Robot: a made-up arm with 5 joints. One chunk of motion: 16 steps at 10 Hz.
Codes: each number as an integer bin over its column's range. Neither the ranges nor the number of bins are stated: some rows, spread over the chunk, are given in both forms.
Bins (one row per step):
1: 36 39 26 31 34 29
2: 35 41 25 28 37 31
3: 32 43 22 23 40 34
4: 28 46 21 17 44 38
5: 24 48 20 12 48 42
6: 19 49 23 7 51 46
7: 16 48 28 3 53 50
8: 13 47 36 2 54 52
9: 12 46 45 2 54 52
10: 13 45 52 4 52 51
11: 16 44 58 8 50 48
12: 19 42 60 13 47 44
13: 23 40 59 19 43 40
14: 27 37 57 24 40 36
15: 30 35 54 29 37 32
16: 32 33 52 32 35 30
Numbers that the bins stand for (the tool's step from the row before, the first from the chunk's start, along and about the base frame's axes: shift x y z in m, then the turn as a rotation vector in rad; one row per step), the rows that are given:
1: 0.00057 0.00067 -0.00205 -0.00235 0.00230 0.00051
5: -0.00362 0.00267 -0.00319 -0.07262 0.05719 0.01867
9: -0.00781 0.00222 0.00157 -0.10960 0.08071 0.03263
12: -0.00537 0.00133 0.00443 -0.06892 0.05327 0.02146
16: -0.00083 -0.00067 0.00290 0.00135 0.00622 0.00190
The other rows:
2: 0.00022 0.00111 -0.00224 -0.01344 0.01406 0.00330
3: -0.00083 0.00156 -0.00281 -0.03194 0.02583 0.00749
4: -0.00222 0.00222 -0.00300 -0.05413 0.04151 0.01308
6: -0.00537 0.00289 -0.00262 -0.09111 0.06895 0.02425
7: -0.00641 0.00267 -0.00167 -0.10590 0.07679 0.02984
8: -0.00746 0.00244 -0.00014 -0.10960 0.08071 0.03263
10: -0.00746 0.00200 0.00290 -0.10221 0.07287 0.03124
11: -0.00641 0.00178 0.00405 -0.08741 0.06503 0.02705
13: -0.00397 0.00089 0.00424 -0.04673 0.03759 0.01587
14: -0.00257 0.00022 0.00386 -0.02824 0.02583 0.01029
15: -0.00152 -0.00022 0.00329 -0.00975 0.01406 0.00470

